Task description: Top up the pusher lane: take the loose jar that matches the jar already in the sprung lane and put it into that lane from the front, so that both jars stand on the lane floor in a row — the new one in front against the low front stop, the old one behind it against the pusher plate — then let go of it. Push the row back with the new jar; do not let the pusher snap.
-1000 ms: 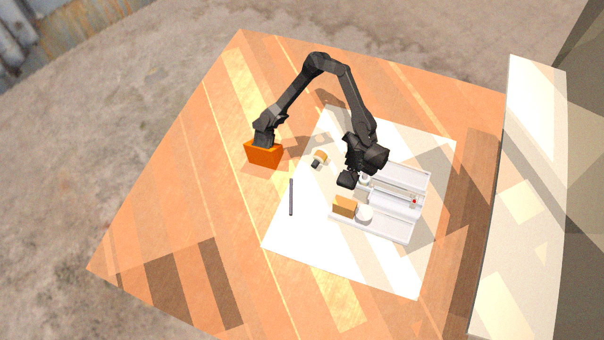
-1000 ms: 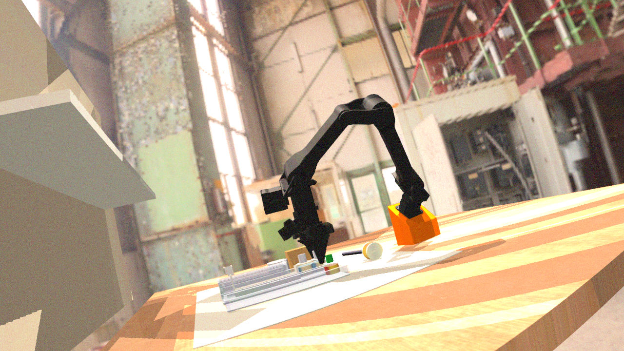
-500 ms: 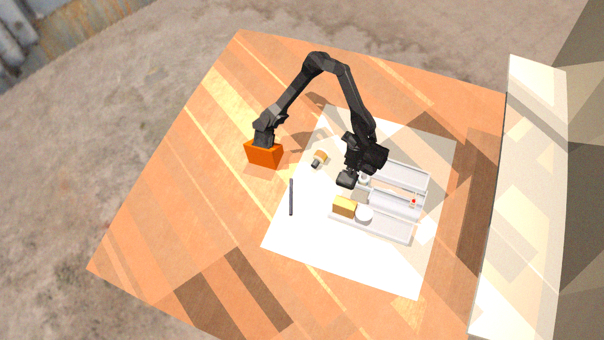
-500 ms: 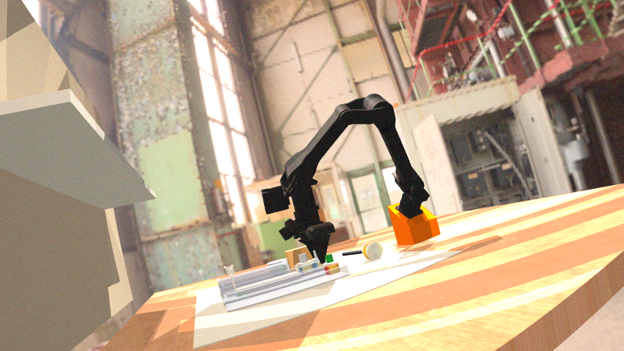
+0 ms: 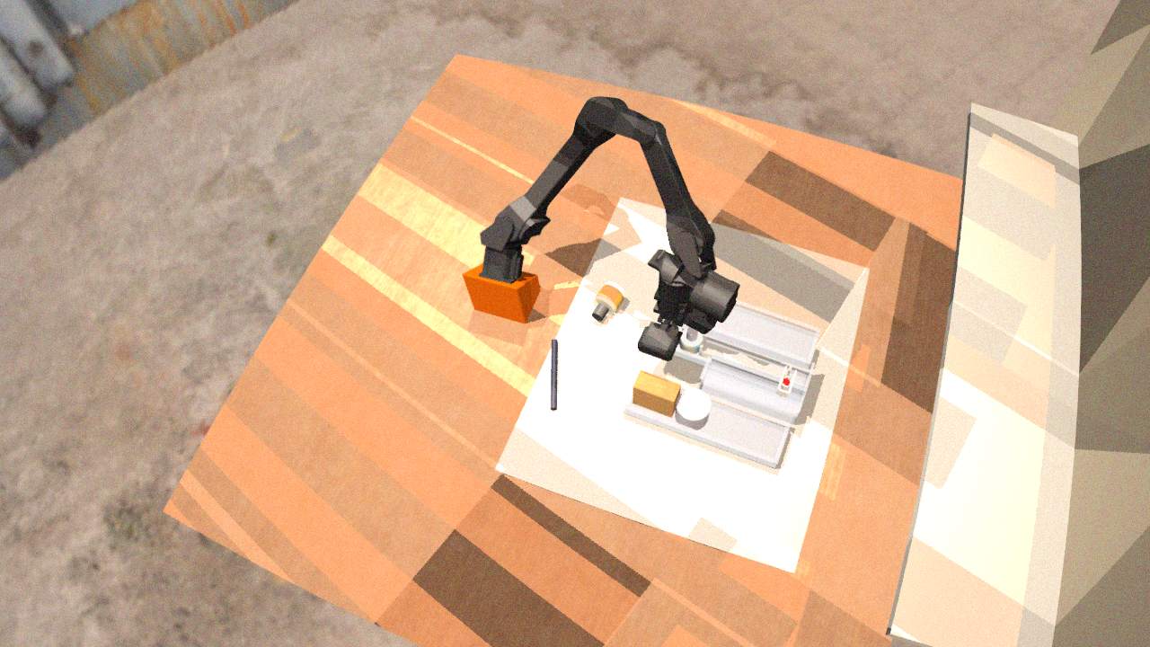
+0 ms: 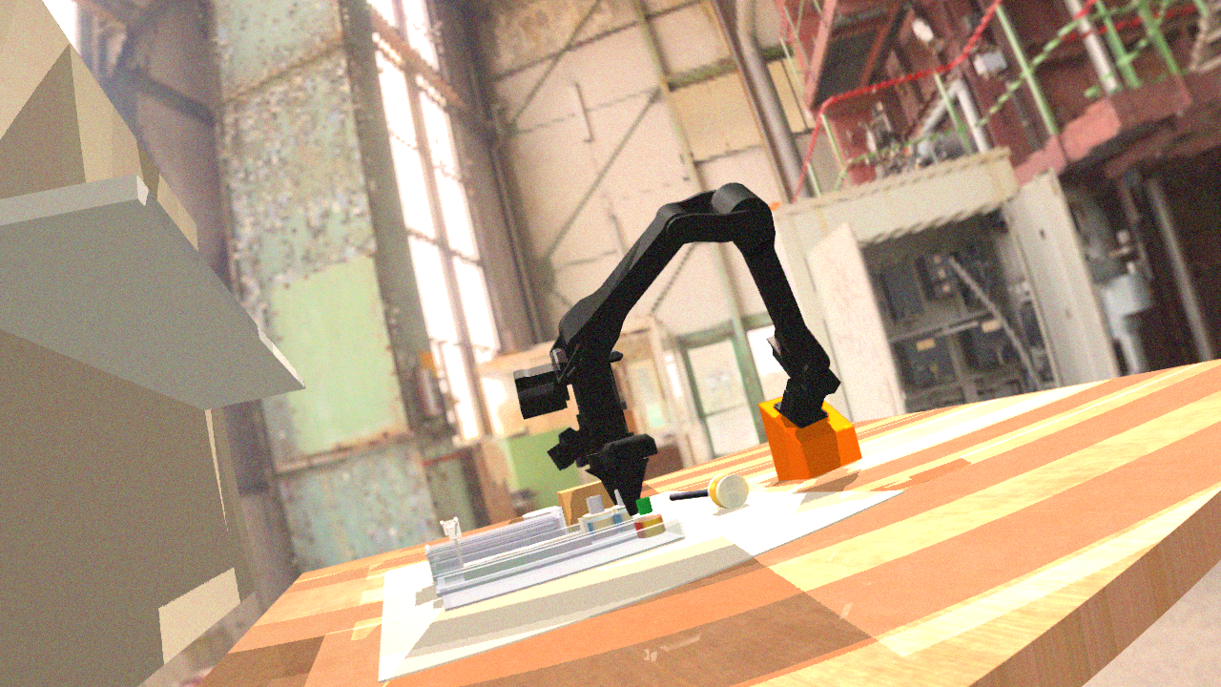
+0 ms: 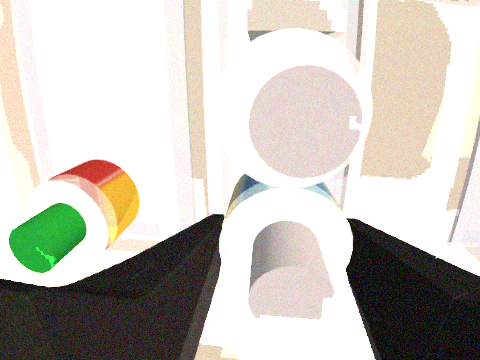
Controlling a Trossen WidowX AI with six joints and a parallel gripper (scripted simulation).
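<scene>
Now: gripper tip 60 mm short of the white mat, 30 mm to the left of it and 30 mm above it. The rest, counted from my gripper tip: pusher plate (140 mm ahead, 50 mm to the right, 20 mm above); tan box (130 mm to the right, 10 mm above); grey lane tray (140 mm ahead, 50 mm to the right, 10 mm below).
</scene>
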